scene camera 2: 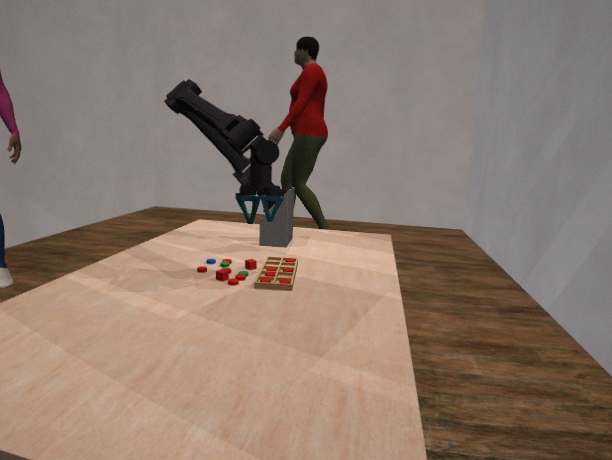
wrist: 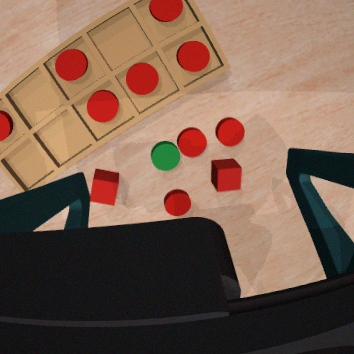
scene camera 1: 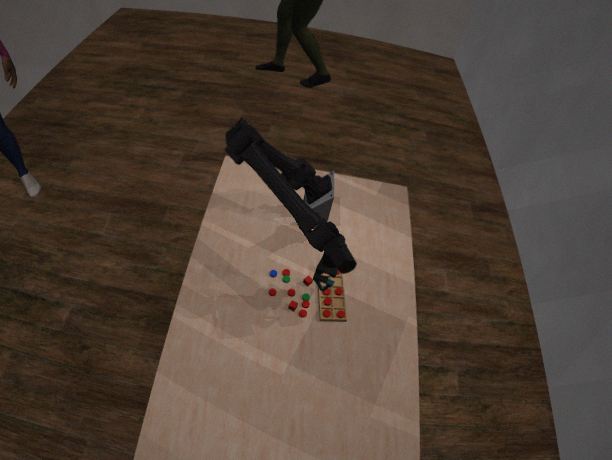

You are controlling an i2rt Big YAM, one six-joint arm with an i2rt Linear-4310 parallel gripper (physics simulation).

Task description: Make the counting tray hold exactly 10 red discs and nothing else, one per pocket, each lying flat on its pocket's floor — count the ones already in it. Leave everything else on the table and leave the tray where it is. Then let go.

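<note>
The wooden counting tray point(scene camera 1: 332, 320) point(scene camera 2: 274, 286) point(wrist: 160, 105) has two rows of pockets. Several pockets hold a red disc each, including an end disc point(wrist: 193, 56); several pockets are empty. Loose red discs lie beside the tray, among them one point(scene camera 1: 303, 313) point(scene camera 2: 233, 282) point(wrist: 230, 132), one point(scene camera 1: 305, 304) point(wrist: 192, 142) touching or nearly touching a green disc point(scene camera 1: 306, 297) point(wrist: 165, 155), and one point(scene camera 1: 291, 292) point(wrist: 177, 202). Two more red discs point(scene camera 1: 286, 272) point(scene camera 1: 272, 292) lie farther left in the first scene view. My gripper point(scene camera 1: 326, 286) point(scene camera 2: 260, 221) point(wrist: 188, 172) is open and empty, high above the table.
Two red cubes point(scene camera 1: 308, 280) point(scene camera 1: 293, 305) point(scene camera 2: 250, 264) point(scene camera 2: 222, 275) point(wrist: 105, 187) point(wrist: 226, 175) stand among the loose discs. A second green disc point(scene camera 1: 286, 279) point(scene camera 2: 225, 264) and a blue disc point(scene camera 1: 273, 273) point(scene camera 2: 211, 261) lie at the far left of the group. A person point(scene camera 2: 310, 100) stands behind the table.
</note>
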